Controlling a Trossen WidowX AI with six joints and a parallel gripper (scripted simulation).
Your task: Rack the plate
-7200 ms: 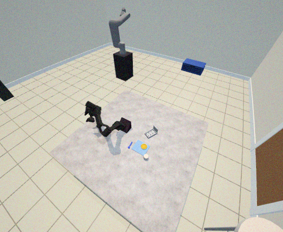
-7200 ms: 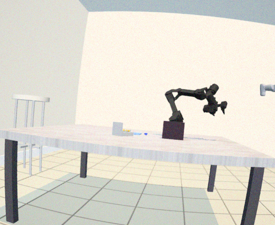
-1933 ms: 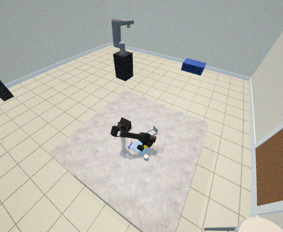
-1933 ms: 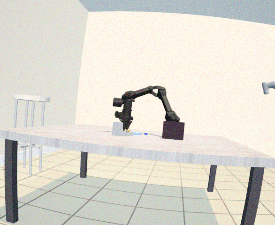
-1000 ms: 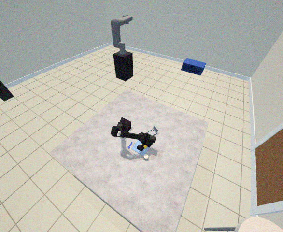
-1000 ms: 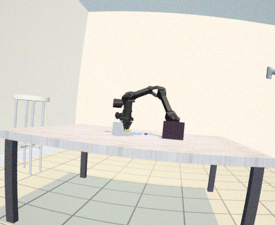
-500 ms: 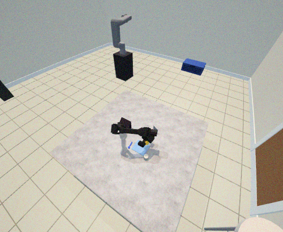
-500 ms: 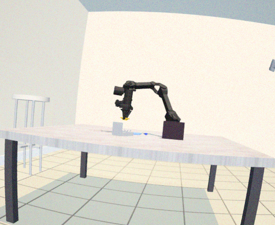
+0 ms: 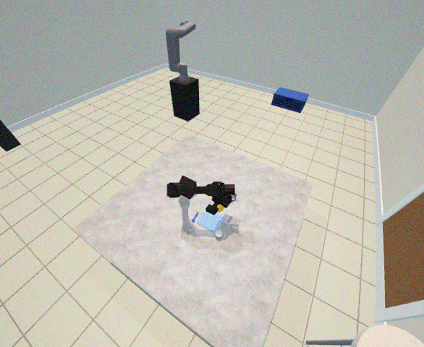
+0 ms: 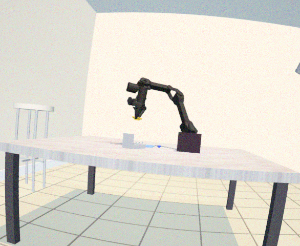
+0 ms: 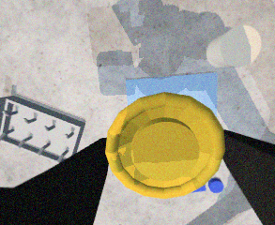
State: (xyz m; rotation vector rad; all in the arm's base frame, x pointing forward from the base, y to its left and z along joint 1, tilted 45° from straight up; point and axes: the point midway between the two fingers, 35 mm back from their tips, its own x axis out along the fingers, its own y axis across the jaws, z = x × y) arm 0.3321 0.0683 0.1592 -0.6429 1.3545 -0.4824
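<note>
The grey dish rack lies 18 cm to the left of my gripper tip, 14 cm below it and 4 cm behind it. The rest, counted from my gripper tip: light blue mat 16 cm below, 4 cm behind, 3 cm to the right; then white cup 14 cm below, 9 cm to the right, 7 cm ahead; then yellow plate 1 cm above.
</note>
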